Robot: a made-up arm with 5 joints. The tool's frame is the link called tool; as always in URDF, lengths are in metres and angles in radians.
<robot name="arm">
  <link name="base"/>
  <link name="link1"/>
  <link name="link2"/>
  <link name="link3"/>
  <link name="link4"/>
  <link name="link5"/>
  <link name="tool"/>
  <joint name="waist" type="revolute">
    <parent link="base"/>
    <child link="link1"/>
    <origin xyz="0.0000 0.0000 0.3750" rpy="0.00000 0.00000 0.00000"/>
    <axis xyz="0 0 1"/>
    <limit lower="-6.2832" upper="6.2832" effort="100" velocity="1.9"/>
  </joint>
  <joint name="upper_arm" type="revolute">
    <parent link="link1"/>
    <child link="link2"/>
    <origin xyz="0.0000 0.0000 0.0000" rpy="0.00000 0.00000 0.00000"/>
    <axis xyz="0 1 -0.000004"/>
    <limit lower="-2.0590" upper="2.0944" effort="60" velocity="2.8"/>
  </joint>
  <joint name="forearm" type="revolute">
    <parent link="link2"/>
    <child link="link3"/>
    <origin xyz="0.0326 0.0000 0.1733" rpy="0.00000 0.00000 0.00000"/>
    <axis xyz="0 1 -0.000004"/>
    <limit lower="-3.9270" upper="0.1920" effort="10" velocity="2.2"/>
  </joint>
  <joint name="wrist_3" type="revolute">
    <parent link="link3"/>
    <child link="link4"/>
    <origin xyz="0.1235 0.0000 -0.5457" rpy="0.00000 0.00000 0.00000"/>
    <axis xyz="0 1 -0.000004"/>
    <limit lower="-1.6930" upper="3.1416" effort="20" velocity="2.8"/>
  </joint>
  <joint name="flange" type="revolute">
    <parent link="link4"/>
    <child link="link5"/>
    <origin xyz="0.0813 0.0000 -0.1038" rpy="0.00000 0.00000 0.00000"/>
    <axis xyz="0 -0.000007 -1"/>
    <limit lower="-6.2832" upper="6.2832" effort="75" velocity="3"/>
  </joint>
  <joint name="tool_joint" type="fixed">
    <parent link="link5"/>
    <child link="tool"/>
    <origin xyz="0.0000 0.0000 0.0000" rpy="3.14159 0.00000 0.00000"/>
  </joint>
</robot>
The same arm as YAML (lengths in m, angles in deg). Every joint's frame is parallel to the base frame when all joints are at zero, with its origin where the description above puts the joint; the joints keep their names.
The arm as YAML. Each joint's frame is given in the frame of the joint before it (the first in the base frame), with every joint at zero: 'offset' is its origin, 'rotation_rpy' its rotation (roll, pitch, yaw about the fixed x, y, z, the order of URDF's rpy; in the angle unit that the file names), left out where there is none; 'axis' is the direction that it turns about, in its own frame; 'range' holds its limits. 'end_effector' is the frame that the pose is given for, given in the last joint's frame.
length_unit: m
angle_unit: deg
chain:
  - id: waist
    offset: [0.0, 0.0, 0.375]
    axis: [0.0, 0.0, 1.0]
    range: [-360.0, 360.0]
  - id: upper_arm
    offset: [0.0, 0.0, 0.0]
    axis: [0.0, 1.0, 0.0]
    range: [-117.97, 120.0]
  - id: forearm
    offset: [0.0326, 0.0, 0.1733]
    axis: [0.0, 1.0, 0.0]
    range: [-225.0, 11.0]
  - id: wrist_3
    offset: [0.1235, 0.0, -0.5457]
    axis: [0.0, 1.0, 0.0]
    range: [-97.0, 180.0]
  - id: flange
    offset: [0.0813, 0.0, -0.1038]
    axis: [0.0, 0.0, -1.0]
    range: [-360.0, 360.0]
end_effector:
  offset: [0.0, 0.0, 0.0]
  rotation_rpy: [180.0, 0.0, 0.0]

